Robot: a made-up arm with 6 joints.
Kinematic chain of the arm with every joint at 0, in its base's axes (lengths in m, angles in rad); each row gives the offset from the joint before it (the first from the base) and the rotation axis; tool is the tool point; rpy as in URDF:
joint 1: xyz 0 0 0.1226 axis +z
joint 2: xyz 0 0 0 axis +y
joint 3: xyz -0.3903 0 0.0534 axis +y
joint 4: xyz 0.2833 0 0.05 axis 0.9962 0 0.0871
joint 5: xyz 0 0 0 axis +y
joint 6: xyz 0.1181 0 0.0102 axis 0.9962 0 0.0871
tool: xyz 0 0 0 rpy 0 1.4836 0
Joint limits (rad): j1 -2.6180..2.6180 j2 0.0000..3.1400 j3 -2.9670..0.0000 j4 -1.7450..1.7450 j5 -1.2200..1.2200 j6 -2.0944..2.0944
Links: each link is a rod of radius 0.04 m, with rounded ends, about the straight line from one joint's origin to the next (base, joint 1, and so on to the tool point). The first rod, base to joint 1, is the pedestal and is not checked.
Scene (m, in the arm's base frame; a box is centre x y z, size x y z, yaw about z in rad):
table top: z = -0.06
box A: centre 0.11 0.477 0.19 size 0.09 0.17 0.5 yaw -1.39
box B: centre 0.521 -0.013 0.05 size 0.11 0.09 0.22 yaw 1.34
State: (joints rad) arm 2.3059 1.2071 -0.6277 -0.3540 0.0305 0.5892
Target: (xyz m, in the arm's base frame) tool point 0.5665 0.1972 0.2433
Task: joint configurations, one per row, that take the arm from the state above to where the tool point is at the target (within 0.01 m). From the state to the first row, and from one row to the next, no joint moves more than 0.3 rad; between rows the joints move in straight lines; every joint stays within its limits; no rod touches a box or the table.
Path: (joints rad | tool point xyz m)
1: 2.0773 1.4307 -0.4915 -0.4648 -0.1245 0.4624 | -0.1480 0.2533 0.2375
2: 1.8486 1.6544 -0.3552 -0.5757 -0.2796 0.3356 | -0.0926 0.2602 0.1505
3: 1.6200 1.8780 -0.2190 -0.6865 -0.4346 0.2088 | -0.0429 0.2304 0.0843
4: 1.3621 1.9212 -0.4623 -0.6133 -0.3625 0.2849 | 0.0429 0.3190 0.0930
5: 1.1042 1.9644 -0.7056 -0.5401 -0.2904 0.3610 | 0.1664 0.3690 0.1149
6: 0.8463 2.0075 -0.9490 -0.4670 -0.2184 0.4371 | 0.3096 0.3671 0.1486
7: 0.5883 2.0507 -1.1923 -0.3938 -0.1463 0.5131 | 0.4503 0.3083 0.1920
8: 0.3304 2.0939 -1.4356 -0.3206 -0.0742 0.5892 | 0.5665 0.1972 0.2433

